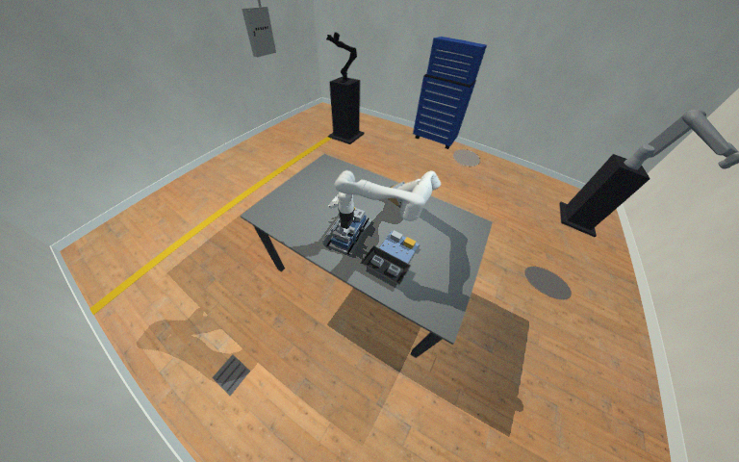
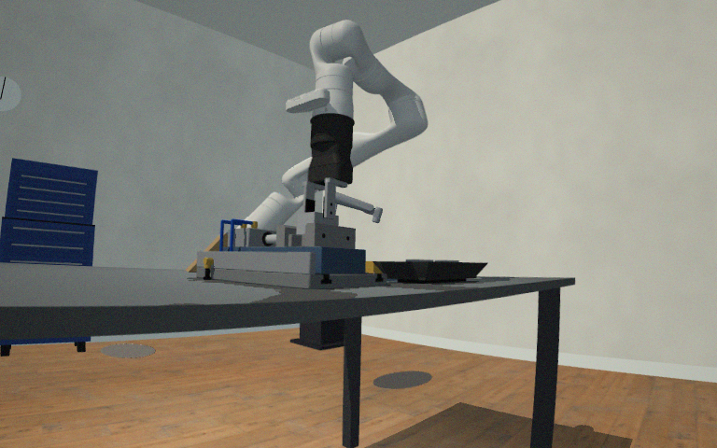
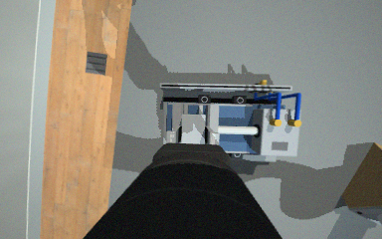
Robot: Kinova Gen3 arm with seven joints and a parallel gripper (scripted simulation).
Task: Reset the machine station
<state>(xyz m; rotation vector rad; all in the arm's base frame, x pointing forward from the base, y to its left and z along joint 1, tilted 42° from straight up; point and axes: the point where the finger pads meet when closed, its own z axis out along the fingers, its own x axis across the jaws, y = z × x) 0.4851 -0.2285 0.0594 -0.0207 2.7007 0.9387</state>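
My gripper is now 3 cm above the gray blank. Round my hand: yellow brass blank 17 cm behind, 35 cm to the left, 10 cm below.
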